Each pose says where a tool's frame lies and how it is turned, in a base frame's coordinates. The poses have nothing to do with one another.
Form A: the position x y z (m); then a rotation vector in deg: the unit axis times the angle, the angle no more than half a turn.
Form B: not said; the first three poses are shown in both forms.
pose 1, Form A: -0.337 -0.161 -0.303 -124.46 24.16 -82.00
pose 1, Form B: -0.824 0.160 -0.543 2.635 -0.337 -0.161 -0.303
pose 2, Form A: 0.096 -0.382 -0.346 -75.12 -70.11 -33.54
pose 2, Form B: -0.695 -0.649 -0.310 1.887 0.096 -0.382 -0.346
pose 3, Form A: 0.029 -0.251 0.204 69.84 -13.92 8.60
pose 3, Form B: 0.974 -0.194 0.120 1.252 0.029 -0.251 0.204
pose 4, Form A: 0.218 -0.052 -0.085 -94.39 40.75 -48.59
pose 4, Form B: -0.830 0.358 -0.427 1.985 0.218 -0.052 -0.085
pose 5, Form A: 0.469 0.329 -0.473 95.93 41.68 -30.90
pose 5, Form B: 0.880 0.382 -0.283 1.903 0.469 0.329 -0.473
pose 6, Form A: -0.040 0.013 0.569 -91.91 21.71 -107.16
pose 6, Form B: -0.643 0.152 -0.750 2.493 -0.040 0.013 0.569
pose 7, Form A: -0.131 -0.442 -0.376 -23.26 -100.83 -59.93
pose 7, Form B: -0.195 -0.843 -0.501 2.087 -0.131 -0.442 -0.376
